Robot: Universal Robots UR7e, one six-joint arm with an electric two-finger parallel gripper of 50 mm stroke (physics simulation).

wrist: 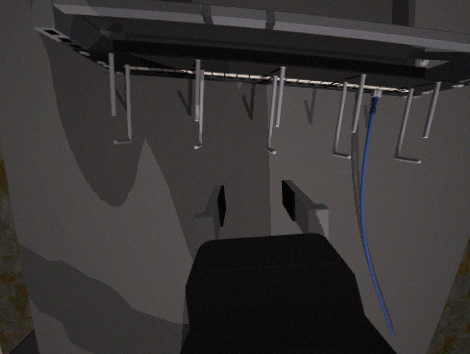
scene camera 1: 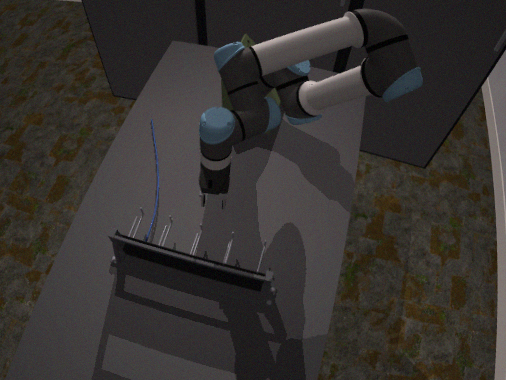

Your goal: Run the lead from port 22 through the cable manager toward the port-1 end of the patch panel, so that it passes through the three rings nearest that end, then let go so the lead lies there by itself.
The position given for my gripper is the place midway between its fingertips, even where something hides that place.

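A black patch panel (wrist: 118,45) is here in what I see, and so is my own gripper (wrist: 253,194).
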